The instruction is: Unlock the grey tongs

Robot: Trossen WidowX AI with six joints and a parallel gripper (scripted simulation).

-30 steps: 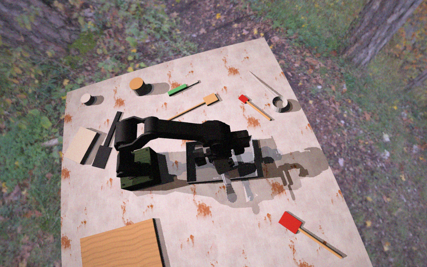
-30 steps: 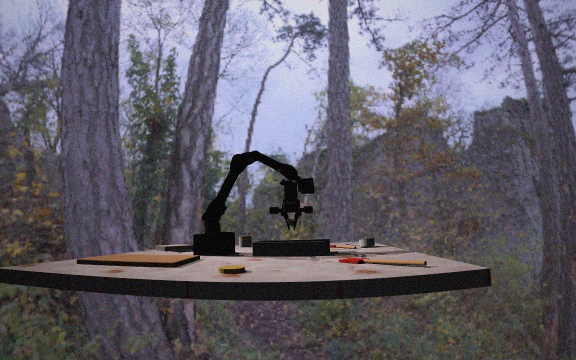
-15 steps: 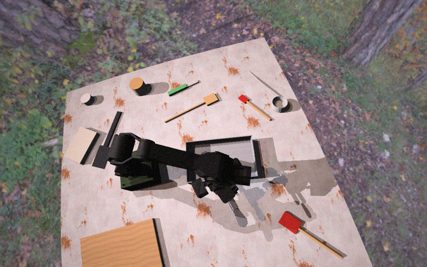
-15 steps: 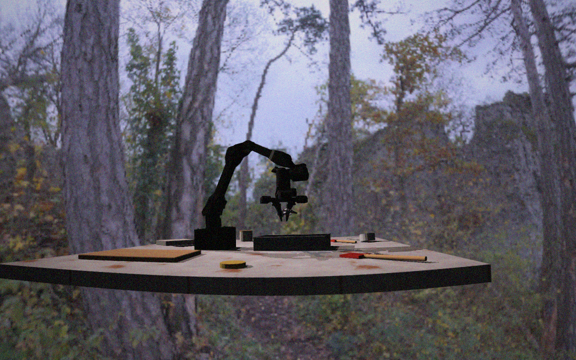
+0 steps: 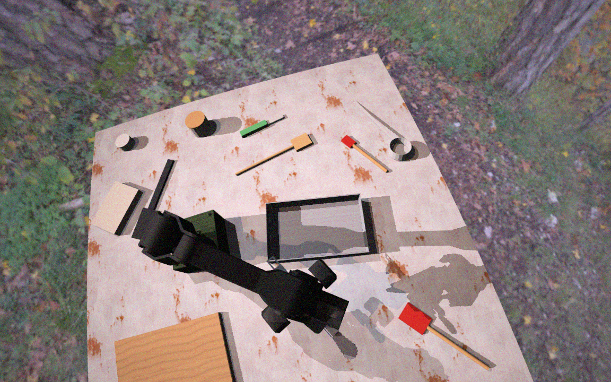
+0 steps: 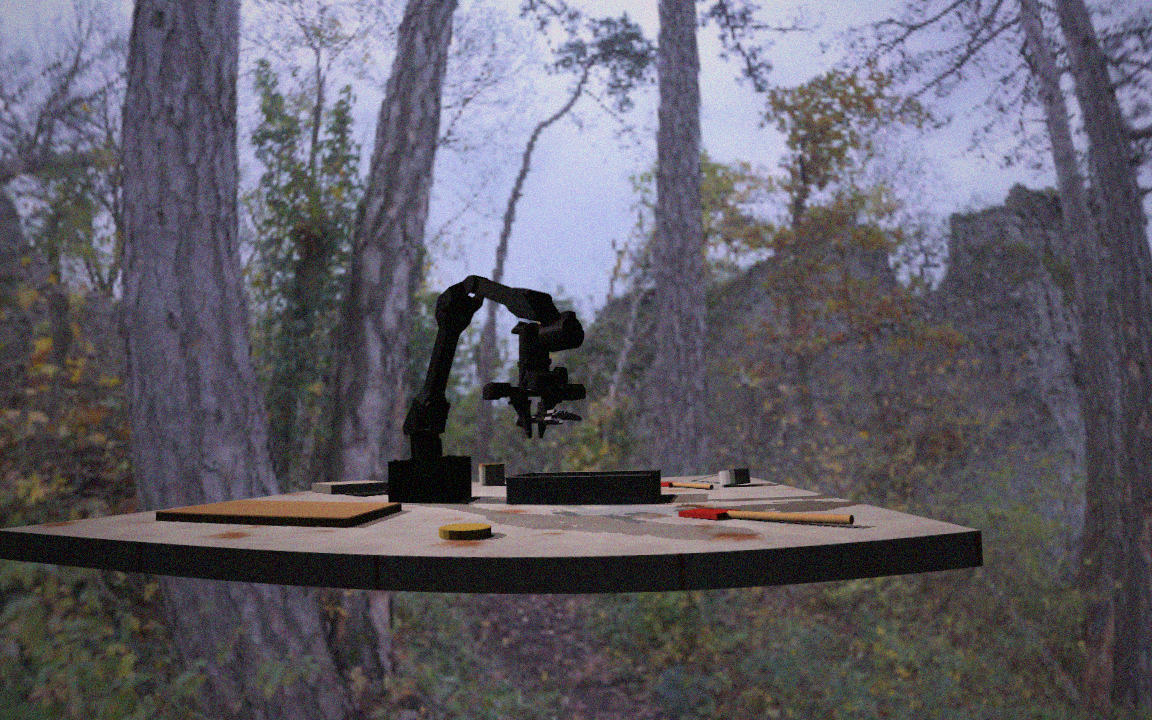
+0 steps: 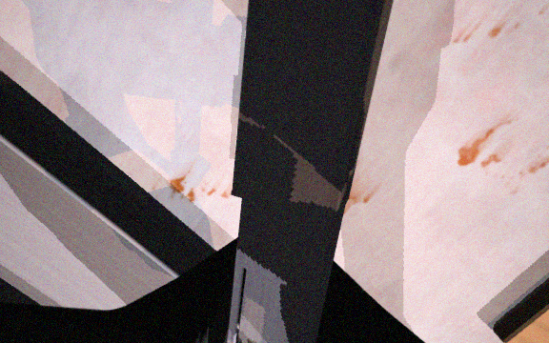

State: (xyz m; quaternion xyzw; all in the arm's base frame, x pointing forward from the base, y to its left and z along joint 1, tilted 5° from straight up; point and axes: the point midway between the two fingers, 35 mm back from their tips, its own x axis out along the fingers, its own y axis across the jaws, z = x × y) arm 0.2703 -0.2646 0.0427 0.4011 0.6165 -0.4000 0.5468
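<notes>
The wooden board lies 45 cm behind my gripper tip, 13 cm below it and 5 cm to the right of it. From my gripper tip the other things lie so: yellow disc 27 cm to the right, 13 cm below, 9 cm behind; then roasting tin 18 cm to the left, 11 cm below, 10 cm ahead; then large red spatula 31 cm ahead, 23 cm to the right, 13 cm below.
</notes>
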